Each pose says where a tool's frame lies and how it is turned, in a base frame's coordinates. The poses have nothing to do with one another.
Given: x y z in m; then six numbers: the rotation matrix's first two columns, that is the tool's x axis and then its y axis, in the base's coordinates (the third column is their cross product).
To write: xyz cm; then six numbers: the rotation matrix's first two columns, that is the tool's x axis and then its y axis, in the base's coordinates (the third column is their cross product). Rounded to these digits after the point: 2 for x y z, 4 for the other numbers.
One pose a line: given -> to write
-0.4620, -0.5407, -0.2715, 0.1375, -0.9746, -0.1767, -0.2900, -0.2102, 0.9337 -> -46.20, -54.07, -27.15, 0.1375, -0.9746, -0.1767, -0.2900, -0.2102, 0.9337
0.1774, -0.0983, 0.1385, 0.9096, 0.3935, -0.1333, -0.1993, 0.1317, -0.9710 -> 17.74, -9.83, 13.85, 0.9096, 0.3935, -0.1333, -0.1993, 0.1317, -0.9710
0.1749, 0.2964, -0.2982, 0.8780, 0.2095, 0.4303, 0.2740, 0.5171, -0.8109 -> 17.49, 29.64, -29.82, 0.8780, 0.2095, 0.4303, 0.2740, 0.5171, -0.8109
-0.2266, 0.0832, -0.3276, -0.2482, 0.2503, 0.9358, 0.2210, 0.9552, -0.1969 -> -22.66, 8.32, -32.76, -0.2482, 0.2503, 0.9358, 0.2210, 0.9552, -0.1969
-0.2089, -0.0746, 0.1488, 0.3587, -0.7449, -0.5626, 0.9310, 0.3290, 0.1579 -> -20.89, -7.46, 14.88, 0.3587, -0.7449, -0.5626, 0.9310, 0.3290, 0.1579
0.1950, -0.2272, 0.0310, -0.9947, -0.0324, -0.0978, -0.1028, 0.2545, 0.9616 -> 19.50, -22.72, 3.10, -0.9947, -0.0324, -0.0978, -0.1028, 0.2545, 0.9616
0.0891, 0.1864, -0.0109, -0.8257, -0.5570, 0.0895, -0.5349, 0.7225, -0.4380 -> 8.91, 18.64, -1.09, -0.8257, -0.5570, 0.0895, -0.5349, 0.7225, -0.4380
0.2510, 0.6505, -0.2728, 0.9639, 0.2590, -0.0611, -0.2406, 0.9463, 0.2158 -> 25.10, 65.05, -27.28, 0.9639, 0.2590, -0.0611, -0.2406, 0.9463, 0.2158
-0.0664, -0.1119, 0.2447, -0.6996, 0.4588, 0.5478, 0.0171, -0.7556, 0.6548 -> -6.64, -11.19, 24.47, -0.6996, 0.4588, 0.5478, 0.0171, -0.7556, 0.6548
